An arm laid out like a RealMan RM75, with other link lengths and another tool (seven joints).
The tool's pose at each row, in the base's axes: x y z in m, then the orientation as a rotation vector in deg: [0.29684, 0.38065, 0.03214, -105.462, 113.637, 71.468]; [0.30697, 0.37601, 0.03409, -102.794, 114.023, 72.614]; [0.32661, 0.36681, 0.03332, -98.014, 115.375, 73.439]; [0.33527, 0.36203, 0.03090, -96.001, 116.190, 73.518]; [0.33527, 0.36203, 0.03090, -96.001, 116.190, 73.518]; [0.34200, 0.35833, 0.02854, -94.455, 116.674, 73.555]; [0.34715, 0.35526, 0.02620, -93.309, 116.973, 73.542]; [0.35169, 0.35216, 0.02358, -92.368, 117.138, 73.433]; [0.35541, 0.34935, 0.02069, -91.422, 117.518, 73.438]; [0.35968, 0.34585, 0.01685, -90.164, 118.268, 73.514]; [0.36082, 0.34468, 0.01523, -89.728, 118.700, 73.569]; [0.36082, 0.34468, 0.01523, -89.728, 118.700, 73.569]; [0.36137, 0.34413, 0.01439, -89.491, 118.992, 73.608]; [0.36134, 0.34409, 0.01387, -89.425, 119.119, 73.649]
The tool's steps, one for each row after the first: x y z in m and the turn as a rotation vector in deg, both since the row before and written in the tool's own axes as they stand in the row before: [-0.00005, -0.00758, -0.00839, 0.262, -1.761, 1.060]; [0.00216, -0.01685, -0.01350, 1.194, -2.623, 2.139]; [0.00225, -0.00853, -0.00509, 0.651, -0.930, 1.029]; [0.00000, 0.00000, 0.00000, 0.000, 0.000, 0.000]; [0.00186, -0.00693, -0.00361, 0.519, -0.776, 0.702]; [0.00183, -0.00560, -0.00259, 0.413, -0.599, 0.477]; [0.00217, -0.00523, -0.00223, 0.411, -0.523, 0.317]; [0.00240, -0.00467, -0.00158, 0.318, -0.418, 0.495]; [0.00322, -0.00565, -0.00170, 0.356, -0.424, 0.844]; [0.00137, -0.00182, -0.00028, 0.092, -0.052, 0.415]; [0.00000, 0.00000, 0.00000, 0.000, 0.000, 0.000]; [0.00068, -0.00091, -0.00009, 0.040, 0.003, 0.266]; [0.00037, -0.00023, 0.00028, -0.013, 0.024, 0.112]
